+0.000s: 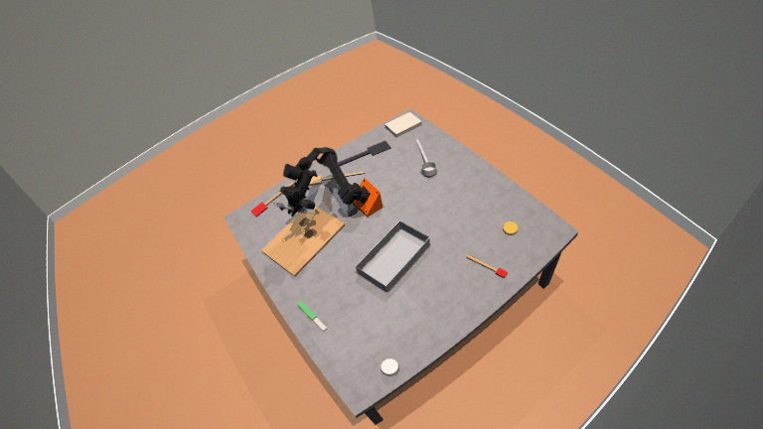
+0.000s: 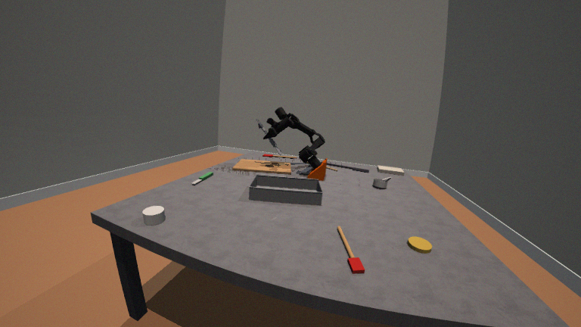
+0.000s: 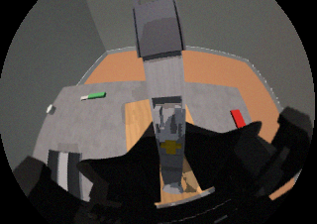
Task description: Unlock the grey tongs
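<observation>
Right now my gripper tip is 1 cm to the right of the wooden board and 18 cm above it. Also, from my gripper tip: red-headed spatula 34 cm behind, 4 cm to the right, 18 cm below; green-handled tool 41 cm ahead, 14 cm to the right, 18 cm below; grey roasting tin 35 cm ahead, 30 cm to the left, 16 cm below.
</observation>
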